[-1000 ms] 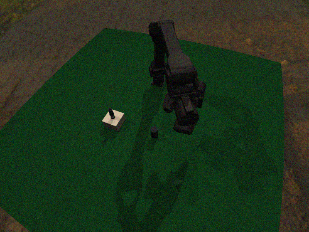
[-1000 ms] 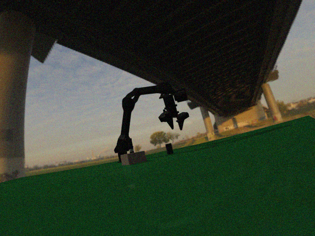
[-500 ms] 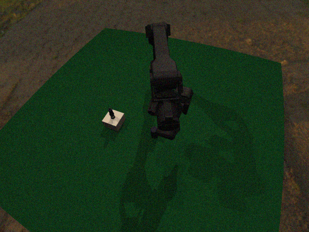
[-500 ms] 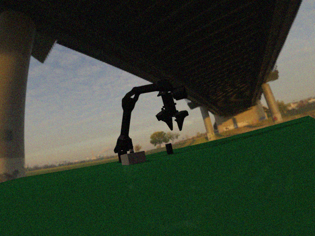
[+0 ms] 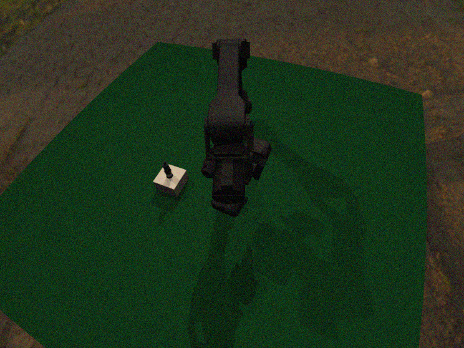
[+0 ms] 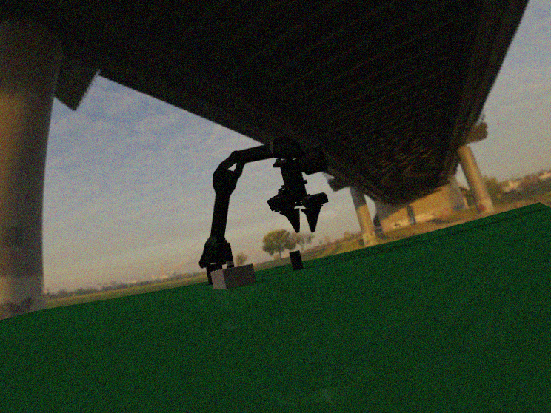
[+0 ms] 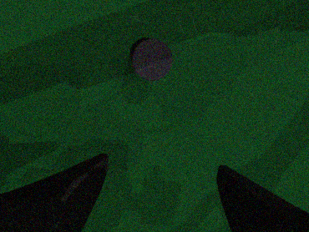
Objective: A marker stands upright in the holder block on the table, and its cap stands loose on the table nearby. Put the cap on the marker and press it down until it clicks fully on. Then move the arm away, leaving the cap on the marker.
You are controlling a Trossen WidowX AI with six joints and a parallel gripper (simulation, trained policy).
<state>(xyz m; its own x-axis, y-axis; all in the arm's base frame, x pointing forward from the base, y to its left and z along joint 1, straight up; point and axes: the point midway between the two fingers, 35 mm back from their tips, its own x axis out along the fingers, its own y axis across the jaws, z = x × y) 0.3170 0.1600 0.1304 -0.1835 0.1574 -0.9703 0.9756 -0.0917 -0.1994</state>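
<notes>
My gripper tip is 60 mm to the left of the dark cap and 70 mm above it. Round my gripper tip: pale holder block: 250 mm to the right, 80 mm below.
</notes>
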